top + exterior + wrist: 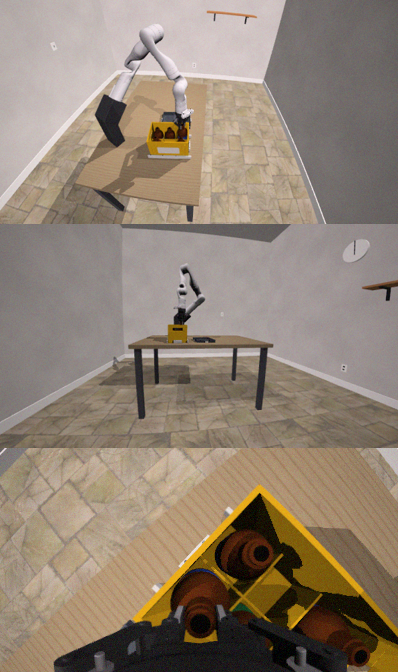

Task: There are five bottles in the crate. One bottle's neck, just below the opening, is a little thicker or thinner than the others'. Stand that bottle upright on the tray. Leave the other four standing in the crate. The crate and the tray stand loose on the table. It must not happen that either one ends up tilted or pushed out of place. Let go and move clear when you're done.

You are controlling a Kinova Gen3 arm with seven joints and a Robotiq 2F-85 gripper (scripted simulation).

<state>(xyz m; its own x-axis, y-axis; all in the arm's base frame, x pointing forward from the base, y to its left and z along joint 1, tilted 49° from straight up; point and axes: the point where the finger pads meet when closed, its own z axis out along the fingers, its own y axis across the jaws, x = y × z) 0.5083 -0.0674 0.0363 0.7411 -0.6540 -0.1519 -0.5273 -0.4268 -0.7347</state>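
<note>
Right now the yellow crate is 8 cm behind my hand, 6 cm to the right of it and 11 cm below it. Round my hand: dark grey tray: 11 cm behind, 23 cm to the left, 18 cm below.
</note>
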